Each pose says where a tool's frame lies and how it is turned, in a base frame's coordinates. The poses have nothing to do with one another.
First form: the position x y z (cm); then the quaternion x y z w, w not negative.
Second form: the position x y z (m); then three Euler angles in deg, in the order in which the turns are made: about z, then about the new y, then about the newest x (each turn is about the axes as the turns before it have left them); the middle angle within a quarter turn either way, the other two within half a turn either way. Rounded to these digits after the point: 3 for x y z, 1 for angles.
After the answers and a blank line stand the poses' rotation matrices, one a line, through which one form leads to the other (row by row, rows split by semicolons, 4 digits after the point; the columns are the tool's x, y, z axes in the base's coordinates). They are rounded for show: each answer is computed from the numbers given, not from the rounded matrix.
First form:
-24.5 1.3 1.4 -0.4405 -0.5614 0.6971 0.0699
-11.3 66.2 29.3 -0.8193 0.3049 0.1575 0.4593
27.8 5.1 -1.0 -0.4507 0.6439 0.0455 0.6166
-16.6 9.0 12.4 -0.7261 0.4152 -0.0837 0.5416
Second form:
-0.245 0.013 0.014 135.5 32.4 -91.2
-0.113 0.662 0.293 -24.9 32.6 -128.8
0.278 0.051 -0.010 -72.4 56.6 -115.3
-0.166 0.090 0.124 -47.3 19.2 -115.0

-0.6022 0.3971 -0.6926; 0.5920 -0.3599 -0.7211; -0.5356 -0.8442 -0.0184
0.7645 -0.6443 0.0220; -0.3549 -0.3921 0.8487; -0.5382 -0.6566 -0.5285
0.1666 -0.6365 0.7530; -0.5243 0.5896 0.6144; -0.8351 -0.4972 -0.2355
0.6412 -0.5123 0.5713; -0.6937 -0.0685 0.7170; -0.3282 -0.8561 -0.3993

